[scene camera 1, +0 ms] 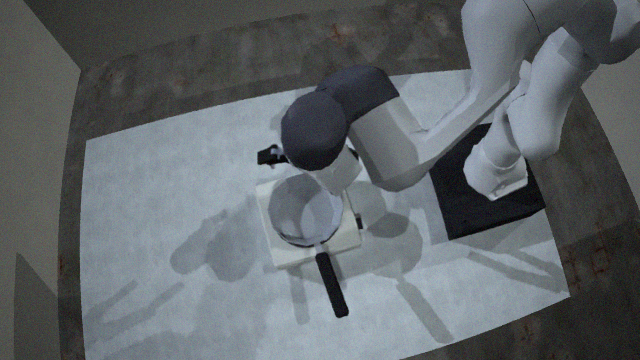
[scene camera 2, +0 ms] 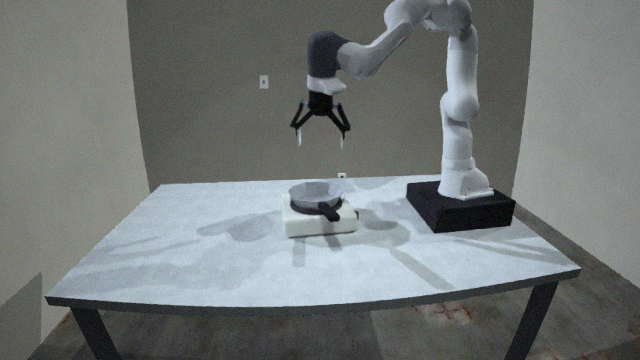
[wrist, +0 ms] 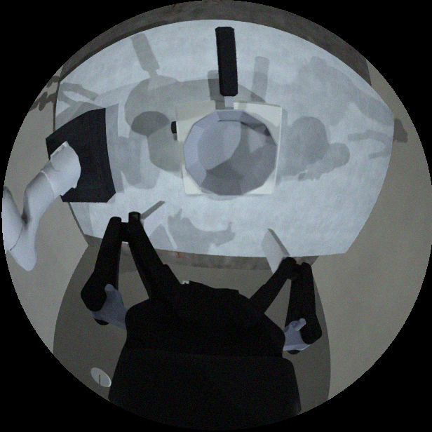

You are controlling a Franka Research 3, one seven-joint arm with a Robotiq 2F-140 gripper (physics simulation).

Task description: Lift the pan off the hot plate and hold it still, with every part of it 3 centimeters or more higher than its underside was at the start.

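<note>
A grey faceted pan sits upright on the hot plate. Its black handle sticks out past the hot plate, toward the table's front edge in scene camera 2's view. The hot plate is a cream square block with a dark knob on its side. My gripper is open and empty, pointing down high above the pan and apart from it. In scene camera 1's view the arm hides most of the gripper.
The robot's arm stands on a black base block on the right of the table in both scene views. Shadows of the arm and pan fall across the table top. Walls stand around the table.
</note>
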